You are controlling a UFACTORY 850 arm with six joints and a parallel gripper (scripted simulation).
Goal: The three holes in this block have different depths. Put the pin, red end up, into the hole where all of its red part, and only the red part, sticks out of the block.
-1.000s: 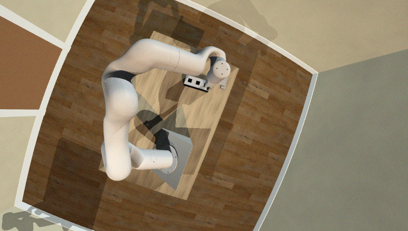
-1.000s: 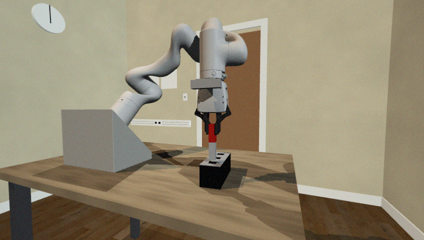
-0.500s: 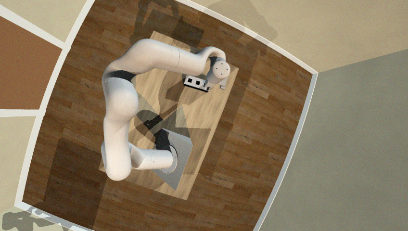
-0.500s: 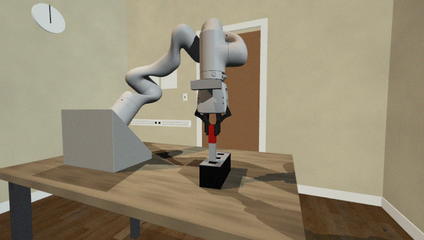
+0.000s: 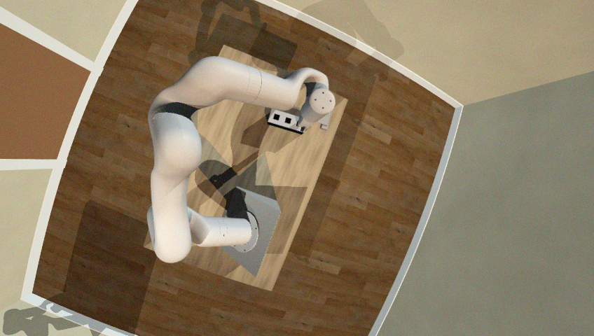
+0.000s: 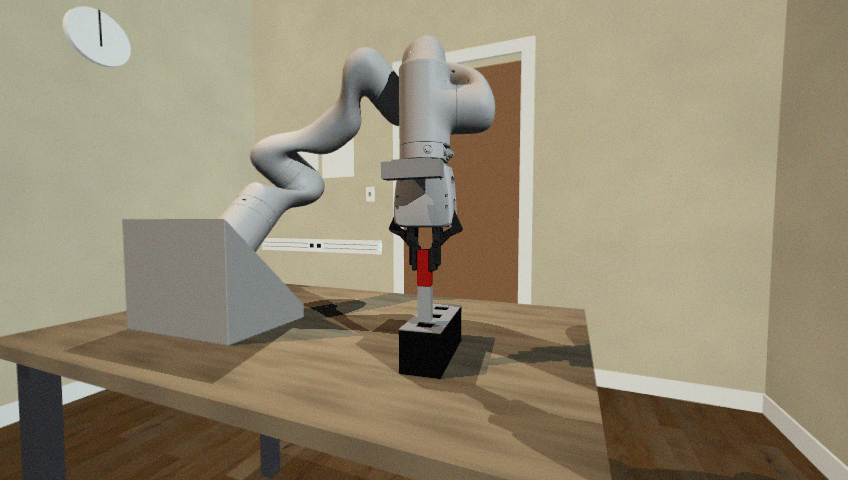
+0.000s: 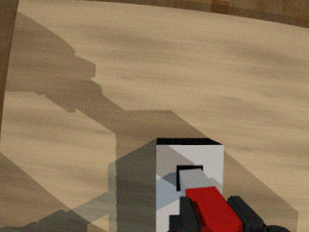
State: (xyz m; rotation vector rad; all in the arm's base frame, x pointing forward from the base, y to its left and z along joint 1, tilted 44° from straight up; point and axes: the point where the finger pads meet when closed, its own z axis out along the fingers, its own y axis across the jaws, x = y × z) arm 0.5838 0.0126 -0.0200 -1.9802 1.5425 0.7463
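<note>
Now: the black block 1 cm behind my hand, 6 cm to the left of it and 15 cm below it. The rest, counted from my hand: pin 2 cm below.
</note>
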